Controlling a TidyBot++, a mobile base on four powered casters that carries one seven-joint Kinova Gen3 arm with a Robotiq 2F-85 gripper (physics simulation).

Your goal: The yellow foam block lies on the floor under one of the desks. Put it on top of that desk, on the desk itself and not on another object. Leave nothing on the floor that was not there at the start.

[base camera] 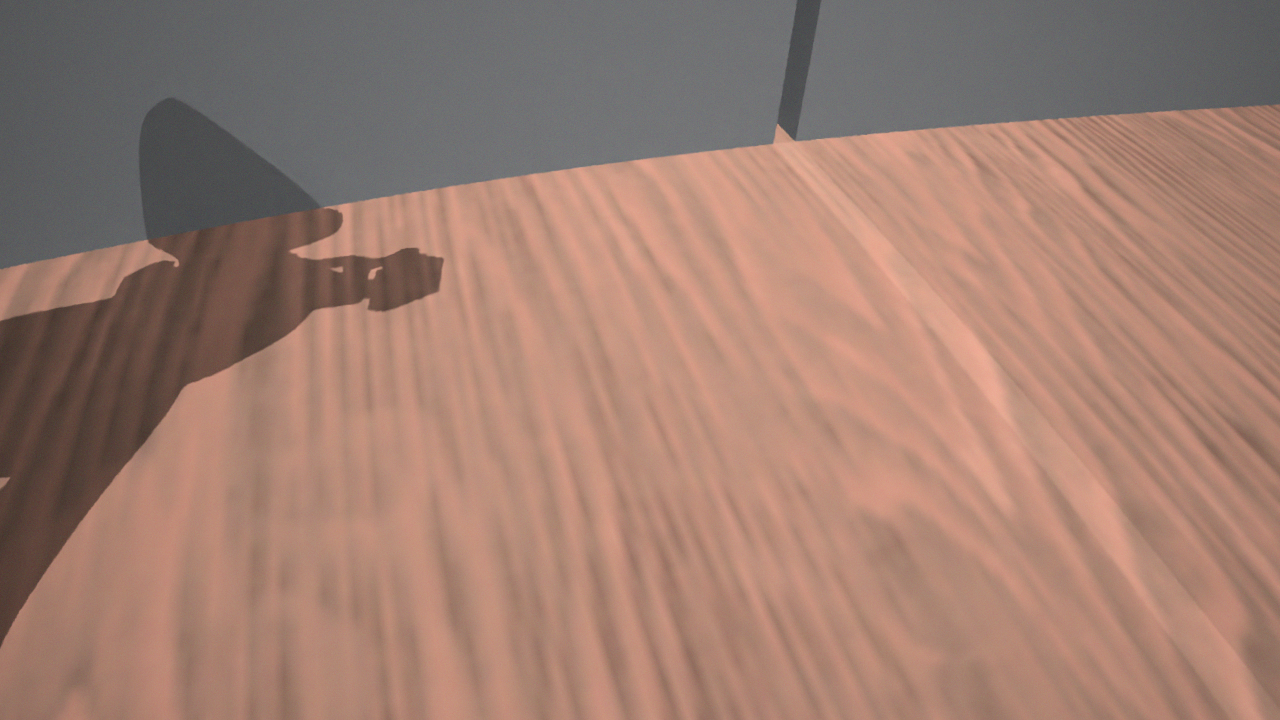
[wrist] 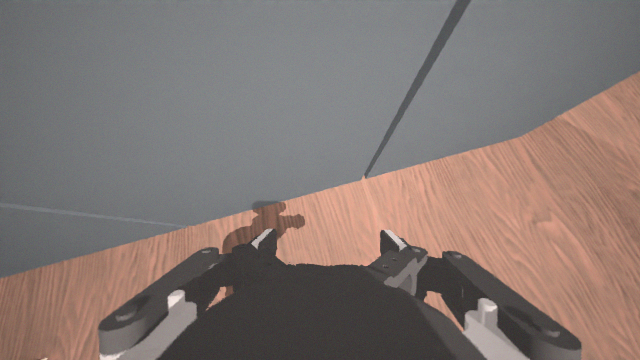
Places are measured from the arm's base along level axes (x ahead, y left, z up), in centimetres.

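Pixels of known places: gripper, fingertip midpoint: (wrist: 327,240).
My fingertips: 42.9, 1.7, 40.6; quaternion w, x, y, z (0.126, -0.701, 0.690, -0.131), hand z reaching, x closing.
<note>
Behind a point stands the place of what it marks, as x, y, z.
My gripper (wrist: 327,240) @(42.9, 1.7, 40.6) is open and empty at the lower middle of the wrist view, its two fingertips wide apart. It is above the wooden floor (wrist: 500,210) @(60.4, -83.8, -39.7) (base camera: 626,447) @(36.8, -0.8, -39.7) and faces a grey upright surface. The yellow foam block does not show in the base camera view or the wrist view. No desk can be made out for certain in either view; whether the grey surface belongs to one, I cannot tell.
The grey upright surface (base camera: 492,80) @(67.5, 10.5, -30.1) (wrist: 200,100) @(63.9, 22.4, 33.2) meets the floor across both views, with a dark vertical strip (base camera: 799,67) @(77.7, -17.8, -32.3) (wrist: 417,85) @(76.9, -18.1, 22.8) on it. The arm's shadow (base camera: 205,304) @(49.7, 31.6, -39.7) (wrist: 270,217) @(54.4, 31.2, -39.7) falls on floor and surface at the left.
</note>
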